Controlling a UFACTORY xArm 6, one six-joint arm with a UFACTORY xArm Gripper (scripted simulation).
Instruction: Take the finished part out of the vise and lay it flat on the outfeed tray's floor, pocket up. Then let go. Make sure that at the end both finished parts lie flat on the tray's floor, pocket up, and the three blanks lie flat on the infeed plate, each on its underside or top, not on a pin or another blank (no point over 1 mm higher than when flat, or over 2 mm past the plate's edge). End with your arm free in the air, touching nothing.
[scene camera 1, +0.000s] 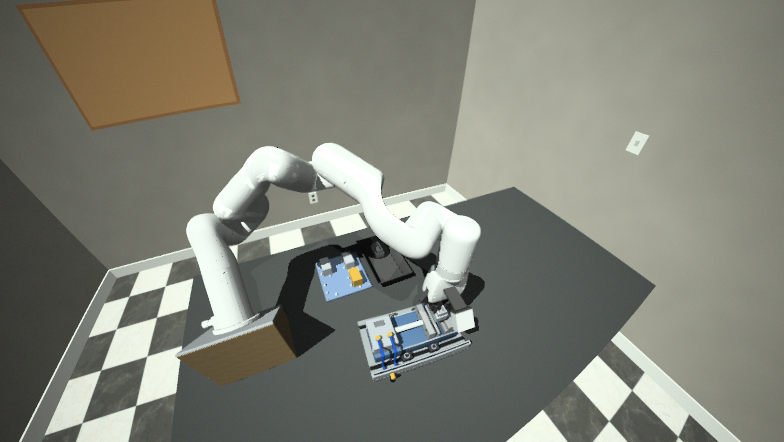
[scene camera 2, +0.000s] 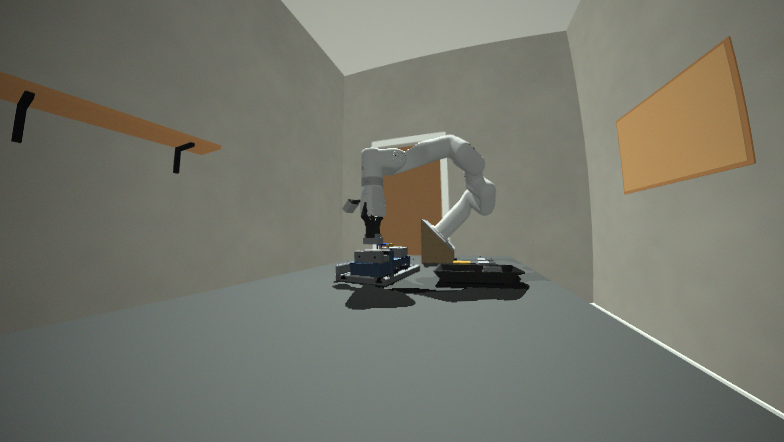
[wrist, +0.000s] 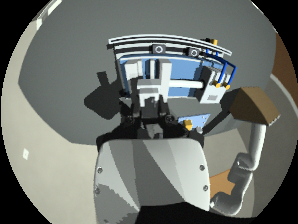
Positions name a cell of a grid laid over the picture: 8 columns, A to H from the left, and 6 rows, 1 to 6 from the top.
My gripper shows in scene camera 1 (E5), in scene camera 2 (D4) and in the wrist view (E3).
